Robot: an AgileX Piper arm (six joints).
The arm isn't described. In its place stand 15 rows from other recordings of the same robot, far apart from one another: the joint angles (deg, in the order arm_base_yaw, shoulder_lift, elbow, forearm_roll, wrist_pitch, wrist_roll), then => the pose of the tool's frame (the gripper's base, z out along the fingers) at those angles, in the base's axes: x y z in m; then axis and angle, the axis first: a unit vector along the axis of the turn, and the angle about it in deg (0 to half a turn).
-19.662, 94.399, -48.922, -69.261, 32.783, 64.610 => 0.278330 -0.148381 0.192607 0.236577 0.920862 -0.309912 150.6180
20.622, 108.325, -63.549, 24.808, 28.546, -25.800 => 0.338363 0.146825 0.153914 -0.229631 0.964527 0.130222 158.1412
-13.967, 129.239, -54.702, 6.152, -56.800, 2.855 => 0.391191 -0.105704 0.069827 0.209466 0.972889 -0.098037 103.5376
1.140, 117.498, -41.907, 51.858, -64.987, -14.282 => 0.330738 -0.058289 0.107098 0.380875 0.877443 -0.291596 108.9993
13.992, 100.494, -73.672, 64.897, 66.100, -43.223 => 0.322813 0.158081 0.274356 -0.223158 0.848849 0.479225 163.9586
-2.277, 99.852, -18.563, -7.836, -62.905, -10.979 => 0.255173 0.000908 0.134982 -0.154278 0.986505 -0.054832 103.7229
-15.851, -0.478, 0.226, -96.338, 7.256, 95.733 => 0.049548 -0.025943 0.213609 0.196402 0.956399 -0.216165 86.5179
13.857, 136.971, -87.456, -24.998, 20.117, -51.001 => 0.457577 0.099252 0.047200 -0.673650 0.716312 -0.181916 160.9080
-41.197, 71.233, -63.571, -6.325, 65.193, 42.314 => 0.168221 -0.159345 0.329323 0.655010 0.753780 -0.052702 157.8328
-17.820, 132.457, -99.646, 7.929, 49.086, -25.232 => 0.452344 -0.135442 0.119675 -0.025322 0.999614 0.011430 165.4310
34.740, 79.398, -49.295, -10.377, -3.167, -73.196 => 0.251564 0.175553 0.287124 -0.829586 0.491768 -0.264483 118.5433
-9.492, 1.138, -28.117, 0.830, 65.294, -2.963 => -0.004220 0.001920 0.268674 0.056353 0.997144 -0.050280 123.5827
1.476, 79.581, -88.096, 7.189, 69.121, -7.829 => 0.276460 0.017767 0.413246 -0.076811 0.995874 0.048316 145.3178
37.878, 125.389, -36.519, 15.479, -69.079, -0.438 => 0.273271 0.183827 0.060323 -0.185594 0.969741 0.158608 106.9453
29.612, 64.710, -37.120, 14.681, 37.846, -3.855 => 0.166729 0.111037 0.241321 -0.207105 0.965241 0.159427 154.1088
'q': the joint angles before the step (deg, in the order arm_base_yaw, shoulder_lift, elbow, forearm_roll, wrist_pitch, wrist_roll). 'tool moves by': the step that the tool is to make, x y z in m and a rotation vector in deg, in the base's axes. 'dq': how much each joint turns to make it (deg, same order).
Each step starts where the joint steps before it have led.
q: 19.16, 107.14, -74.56, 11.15, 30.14, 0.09
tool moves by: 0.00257, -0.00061, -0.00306, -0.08, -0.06, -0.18
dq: -0.18, 0.64, -0.22, 0.00, -0.45, -0.10
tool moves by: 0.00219, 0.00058, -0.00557, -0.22, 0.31, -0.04
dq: 0.00, 0.92, -0.13, -0.08, -0.44, 0.01
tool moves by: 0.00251, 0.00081, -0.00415, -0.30, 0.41, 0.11
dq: 0.01, 0.91, -0.50, -0.18, 0.07, 0.00
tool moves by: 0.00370, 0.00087, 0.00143, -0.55, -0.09, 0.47
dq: -0.01, 0.60, -1.35, -0.72, 0.85, 0.01
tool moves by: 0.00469, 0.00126, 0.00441, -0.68, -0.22, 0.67
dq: 0.01, 0.57, -2.02, -0.94, 1.48, 0.00
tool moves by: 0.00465, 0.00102, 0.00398, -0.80, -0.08, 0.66
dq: -0.01, 0.65, -2.06, -0.99, 1.62, -0.01
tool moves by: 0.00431, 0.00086, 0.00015, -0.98, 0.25, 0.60
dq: 0.01, 0.94, -1.67, -1.02, 1.30, 0.00
